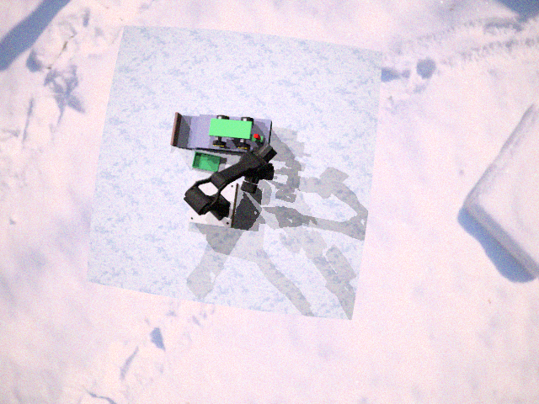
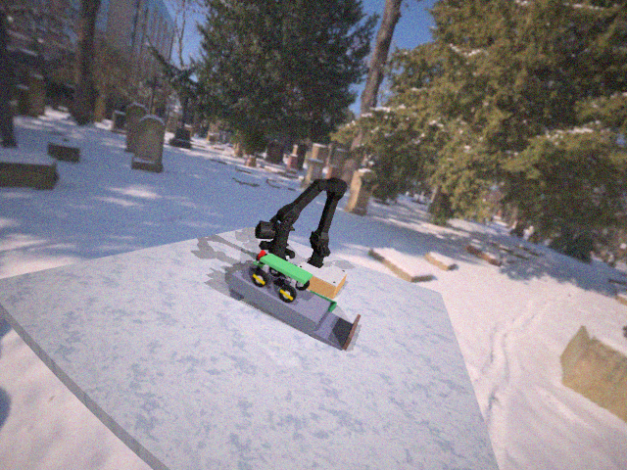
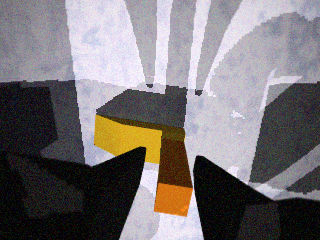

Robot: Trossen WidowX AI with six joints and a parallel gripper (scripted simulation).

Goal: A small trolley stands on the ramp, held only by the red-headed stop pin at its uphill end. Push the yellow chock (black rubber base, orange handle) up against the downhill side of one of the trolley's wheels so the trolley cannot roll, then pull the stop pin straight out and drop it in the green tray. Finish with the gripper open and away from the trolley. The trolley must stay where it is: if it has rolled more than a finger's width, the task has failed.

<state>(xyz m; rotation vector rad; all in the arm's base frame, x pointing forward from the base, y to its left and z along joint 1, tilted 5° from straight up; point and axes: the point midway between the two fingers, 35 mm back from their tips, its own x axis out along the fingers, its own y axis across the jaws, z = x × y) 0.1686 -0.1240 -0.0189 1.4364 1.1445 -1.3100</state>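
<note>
My gripper tip is now 16 cm short of the green trolley, 10 cm to the right of it and 8 cm below it. The rest, counted from my gripper tip: grey ramp: 16 cm ahead, 11 cm to the left, 2 cm above; yellow chock: 2 cm ahead, 1 cm below; stop pin: 13 cm ahead, 10 cm above, 1 cm to the right.
</note>
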